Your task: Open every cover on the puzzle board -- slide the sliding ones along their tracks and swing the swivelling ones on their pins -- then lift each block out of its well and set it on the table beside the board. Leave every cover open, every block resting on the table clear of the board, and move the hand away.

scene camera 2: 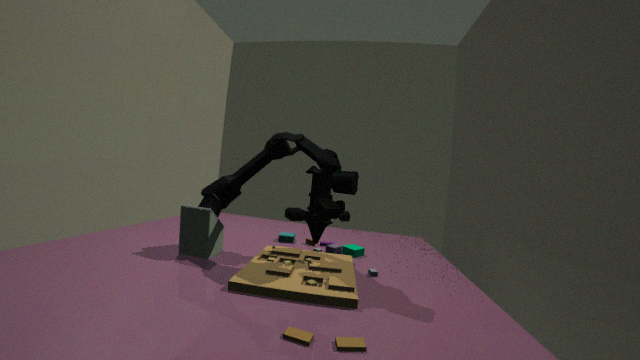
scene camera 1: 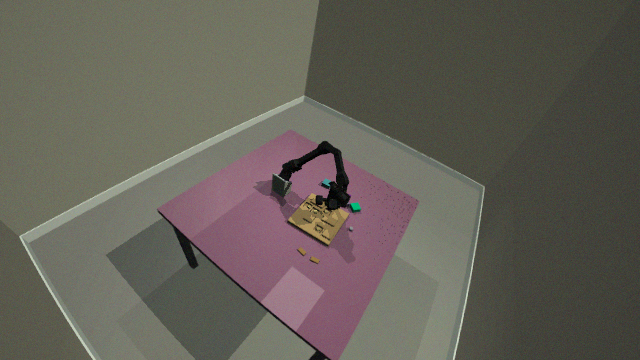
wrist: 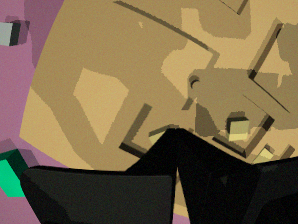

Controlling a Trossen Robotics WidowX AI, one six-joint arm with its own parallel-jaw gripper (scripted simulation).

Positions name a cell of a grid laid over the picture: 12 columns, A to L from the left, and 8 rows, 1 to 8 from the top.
Labels:
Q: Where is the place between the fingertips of the gripper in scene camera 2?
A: At F6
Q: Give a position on a tan puzzle board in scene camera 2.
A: E7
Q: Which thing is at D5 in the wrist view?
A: A tan puzzle board.

